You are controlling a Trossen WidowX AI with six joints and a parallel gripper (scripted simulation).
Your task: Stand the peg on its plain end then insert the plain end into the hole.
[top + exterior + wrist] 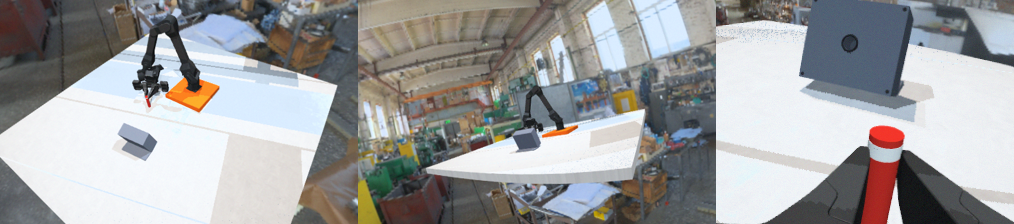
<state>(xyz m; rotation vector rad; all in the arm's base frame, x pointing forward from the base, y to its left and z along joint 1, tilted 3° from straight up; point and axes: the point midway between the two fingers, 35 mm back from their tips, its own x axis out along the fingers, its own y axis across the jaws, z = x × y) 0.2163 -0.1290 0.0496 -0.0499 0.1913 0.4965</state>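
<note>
The red peg lies 1 cm below my gripper tip. The rest, counted from my gripper tip: panel: 20 cm ahead, 13 cm to the left, 1 cm below.
</note>
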